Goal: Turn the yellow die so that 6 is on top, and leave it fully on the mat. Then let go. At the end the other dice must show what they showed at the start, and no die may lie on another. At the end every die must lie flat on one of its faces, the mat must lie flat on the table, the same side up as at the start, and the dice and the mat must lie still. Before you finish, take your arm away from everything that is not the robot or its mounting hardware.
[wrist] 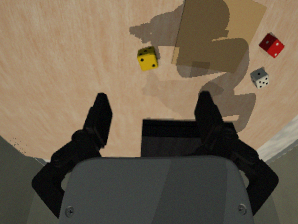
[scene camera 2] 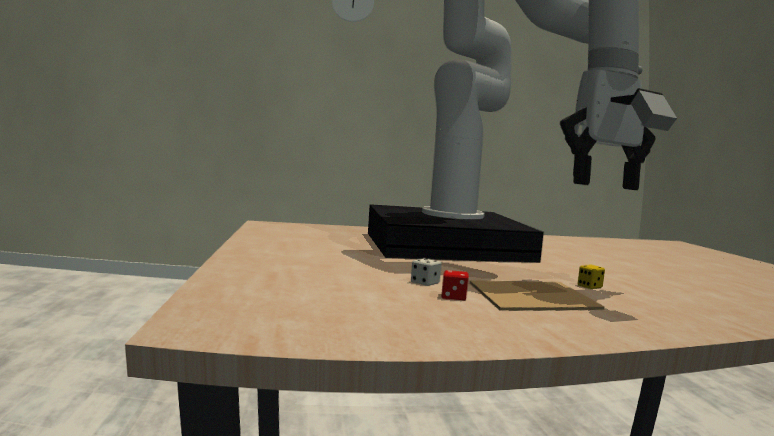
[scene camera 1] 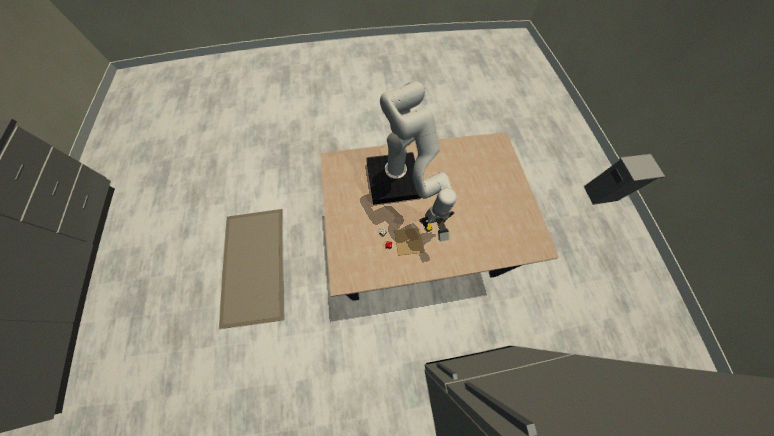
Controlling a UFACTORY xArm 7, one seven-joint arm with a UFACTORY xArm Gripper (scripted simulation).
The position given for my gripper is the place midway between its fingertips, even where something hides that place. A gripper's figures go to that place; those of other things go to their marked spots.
My gripper [scene camera 2: 606, 187]: 76 cm from the lens. A tan mat [scene camera 2: 505, 295]: 67 cm from the lens. A red die [scene camera 2: 455, 283] is 63 cm from the lens.
